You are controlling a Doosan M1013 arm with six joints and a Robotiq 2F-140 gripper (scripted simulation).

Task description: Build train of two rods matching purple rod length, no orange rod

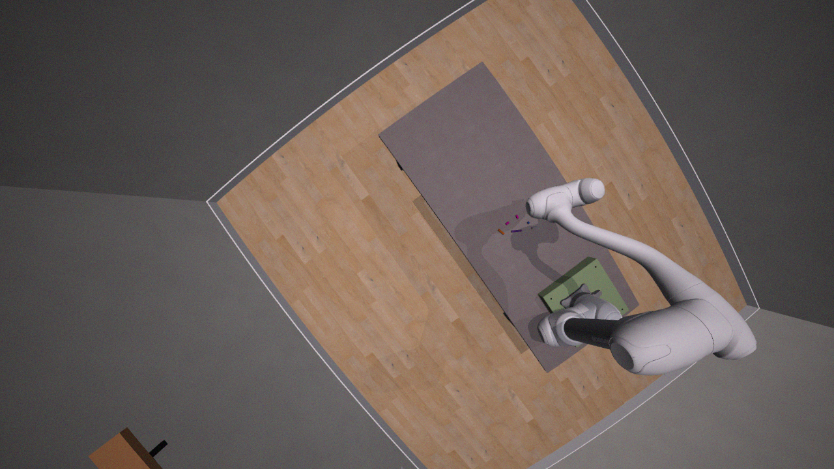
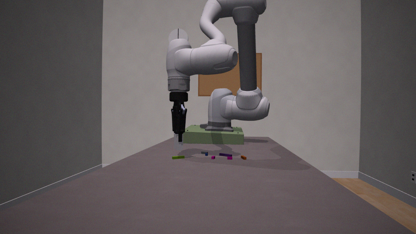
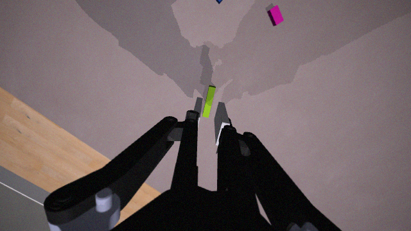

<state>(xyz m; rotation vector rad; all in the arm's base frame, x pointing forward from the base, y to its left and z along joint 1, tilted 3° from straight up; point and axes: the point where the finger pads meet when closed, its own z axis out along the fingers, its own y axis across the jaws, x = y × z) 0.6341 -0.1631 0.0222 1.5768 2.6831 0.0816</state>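
My gripper is now 7 cm above the lime rod. From my hand the other things lie so: blue rod (8 cm behind, 11 cm to the left, 7 cm below); then purple rod (8 cm behind, 20 cm to the left, 7 cm below); then grey rod (13 cm behind, 10 cm to the left, 7 cm below).
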